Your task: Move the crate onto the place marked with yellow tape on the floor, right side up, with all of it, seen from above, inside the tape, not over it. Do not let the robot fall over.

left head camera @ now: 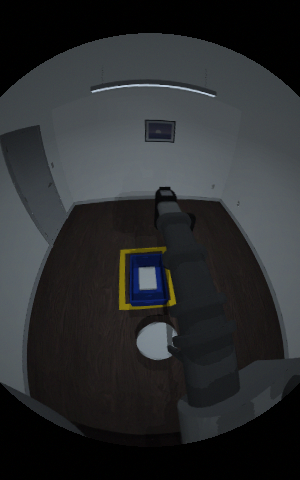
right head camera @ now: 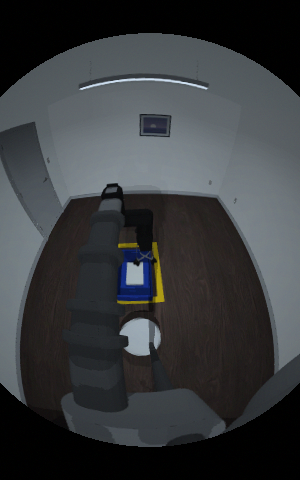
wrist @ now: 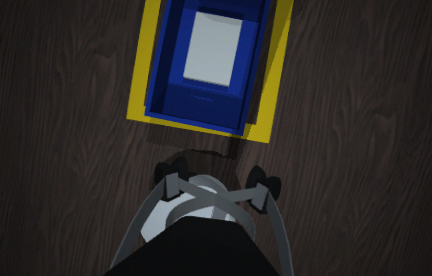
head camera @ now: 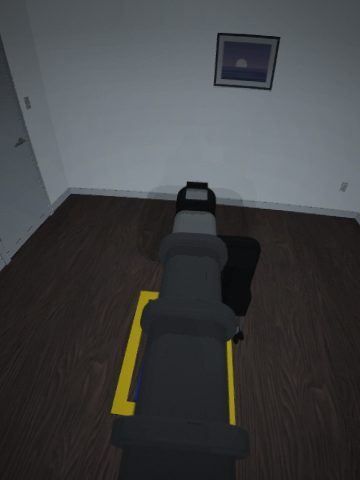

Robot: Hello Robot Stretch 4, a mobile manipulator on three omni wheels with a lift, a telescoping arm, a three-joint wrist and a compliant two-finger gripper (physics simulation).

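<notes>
The blue crate stands right side up within the yellow tape. In the wrist view its near rim overlaps the near tape strip; whether its base does too I cannot tell. A white block lies inside. My gripper is open and empty, above the floor; it overlaps the crate's far right part in the right head view. The arm hides most of the crate in the head view.
My white round base is close to the crate's near side. Dark wooden floor surrounds the tape. The back wall with a framed picture is beyond, and a grey door is at the left.
</notes>
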